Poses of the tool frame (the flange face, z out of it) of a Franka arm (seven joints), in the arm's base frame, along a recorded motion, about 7 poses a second.
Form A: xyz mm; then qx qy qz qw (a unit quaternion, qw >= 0).
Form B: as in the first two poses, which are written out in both.
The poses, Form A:
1: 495, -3, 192, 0.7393, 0.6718, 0.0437, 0.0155
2: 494, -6, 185, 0.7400, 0.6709, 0.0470, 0.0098
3: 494, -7, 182, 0.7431, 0.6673, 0.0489, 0.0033
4: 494, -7, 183, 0.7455, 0.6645, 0.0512, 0.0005
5: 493, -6, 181, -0.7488, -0.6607, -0.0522, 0.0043
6: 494, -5, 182, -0.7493, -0.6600, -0.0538, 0.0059
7: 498, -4, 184, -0.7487, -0.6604, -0.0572, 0.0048
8: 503, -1, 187, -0.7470, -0.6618, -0.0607, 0.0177
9: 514, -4, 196, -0.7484, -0.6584, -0.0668, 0.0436
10: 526, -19, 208, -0.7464, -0.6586, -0.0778, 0.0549
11: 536, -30, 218, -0.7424, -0.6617, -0.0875, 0.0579
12: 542, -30, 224, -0.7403, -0.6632, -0.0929, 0.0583
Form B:
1:
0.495, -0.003, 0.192
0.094, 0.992, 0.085
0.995, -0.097, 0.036
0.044, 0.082, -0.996

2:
0.494, -0.006, 0.185
0.095, 0.992, 0.083
0.994, -0.100, 0.049
0.056, 0.078, -0.995

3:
0.494, -0.007, 0.182
0.105, 0.992, 0.077
0.992, -0.109, 0.060
0.068, 0.070, -0.995

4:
0.494, -0.007, 0.183
0.112, 0.991, 0.077
0.991, -0.117, 0.067
0.076, 0.069, -0.995

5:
0.493, -0.006, 0.181
0.121, 0.990, 0.072
0.989, -0.127, 0.075
0.084, 0.063, -0.995

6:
0.494, -0.005, 0.182
0.123, 0.990, 0.073
0.988, -0.129, 0.080
0.088, 0.062, -0.994

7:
0.498, -0.004, 0.184
0.121, 0.989, 0.079
0.988, -0.128, 0.083
0.092, 0.068, -0.993

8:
0.503, -0.001, 0.187
0.117, 0.991, 0.067
0.987, -0.123, 0.107
0.114, 0.054, -0.992

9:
0.514, -0.004, 0.196
0.124, 0.991, 0.043
0.980, -0.129, 0.153
0.157, 0.023, -0.987

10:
0.526, -0.019, 0.208
0.120, 0.992, 0.044
0.975, -0.126, 0.184
0.188, 0.021, -0.982

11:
0.536, -0.030, 0.218
0.109, 0.993, 0.053
0.972, -0.118, 0.202
0.207, 0.030, -0.978

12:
0.542, -0.030, 0.224
0.103, 0.993, 0.060
0.971, -0.113, 0.210
0.215, 0.037, -0.976

